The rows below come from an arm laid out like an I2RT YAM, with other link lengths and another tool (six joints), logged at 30 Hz.
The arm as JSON. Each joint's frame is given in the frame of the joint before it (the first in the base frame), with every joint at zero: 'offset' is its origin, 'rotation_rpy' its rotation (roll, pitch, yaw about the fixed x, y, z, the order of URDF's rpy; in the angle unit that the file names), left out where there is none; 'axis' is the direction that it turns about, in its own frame. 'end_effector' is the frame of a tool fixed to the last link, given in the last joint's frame.
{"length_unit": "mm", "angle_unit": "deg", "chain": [
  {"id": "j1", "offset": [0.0, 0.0, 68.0], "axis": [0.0, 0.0, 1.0]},
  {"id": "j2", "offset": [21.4, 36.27, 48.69], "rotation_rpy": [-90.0, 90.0, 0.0], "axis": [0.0, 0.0, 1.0]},
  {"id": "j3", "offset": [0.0, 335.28, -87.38], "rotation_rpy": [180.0, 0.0, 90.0], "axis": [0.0, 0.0, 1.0]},
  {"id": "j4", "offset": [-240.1, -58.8, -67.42], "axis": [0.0, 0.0, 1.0]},
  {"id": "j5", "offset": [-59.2, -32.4, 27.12], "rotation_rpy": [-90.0, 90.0, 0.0], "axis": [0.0, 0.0, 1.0]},
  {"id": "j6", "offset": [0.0, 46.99, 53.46], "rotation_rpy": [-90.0, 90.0, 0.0], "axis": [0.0, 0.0, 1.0]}
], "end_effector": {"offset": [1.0, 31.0, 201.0], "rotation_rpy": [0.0, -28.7, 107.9]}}
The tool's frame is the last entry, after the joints.
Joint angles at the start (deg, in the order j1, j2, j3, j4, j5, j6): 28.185 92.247 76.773 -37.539 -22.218 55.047
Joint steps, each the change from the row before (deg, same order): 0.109 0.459 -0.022 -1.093 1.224 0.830; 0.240 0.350 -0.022 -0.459 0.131 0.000; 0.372 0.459 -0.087 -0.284 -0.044 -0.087; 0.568 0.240 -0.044 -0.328 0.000 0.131; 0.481 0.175 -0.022 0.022 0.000 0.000; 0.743 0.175 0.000 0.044 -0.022 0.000; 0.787 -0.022 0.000 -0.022 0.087 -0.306; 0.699 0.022 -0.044 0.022 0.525 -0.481; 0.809 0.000 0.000 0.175 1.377 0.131; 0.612 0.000 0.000 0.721 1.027 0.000; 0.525 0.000 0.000 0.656 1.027 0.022; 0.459 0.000 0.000 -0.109 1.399 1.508; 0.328 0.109 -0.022 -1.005 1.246 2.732; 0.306 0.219 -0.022 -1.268 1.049 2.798; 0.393 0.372 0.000 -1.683 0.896 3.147
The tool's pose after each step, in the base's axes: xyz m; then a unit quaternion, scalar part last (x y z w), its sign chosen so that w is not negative. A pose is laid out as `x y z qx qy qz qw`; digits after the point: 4 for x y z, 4 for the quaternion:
0.3399 0.2523 0.1731 -0.3428 0.7503 0.2983 0.4801
0.3375 0.2523 0.1694 -0.3442 0.7539 0.2978 0.4737
0.3346 0.2540 0.1650 -0.3470 0.7564 0.2992 0.4667
0.3306 0.2565 0.1624 -0.3496 0.7581 0.3012 0.4607
0.3285 0.2594 0.1611 -0.3527 0.7575 0.3031 0.4582
0.3254 0.2639 0.1600 -0.3576 0.7558 0.3061 0.4552
0.3220 0.2679 0.1600 -0.3652 0.7522 0.3084 0.4535
0.3203 0.2700 0.1591 -0.3736 0.7492 0.3067 0.4528
0.3210 0.2706 0.1582 -0.3786 0.7488 0.2987 0.4547
0.3239 0.2727 0.1588 -0.3829 0.7452 0.2932 0.4605
0.3269 0.2742 0.1595 -0.3864 0.7422 0.2874 0.4661
0.3274 0.2722 0.1581 -0.3782 0.7497 0.2782 0.4663
0.3239 0.2677 0.1539 -0.3599 0.7667 0.2689 0.4586
0.3189 0.2630 0.1487 -0.3409 0.7846 0.2600 0.4478
0.3114 0.2582 0.1422 -0.3197 0.8049 0.2508 0.4324

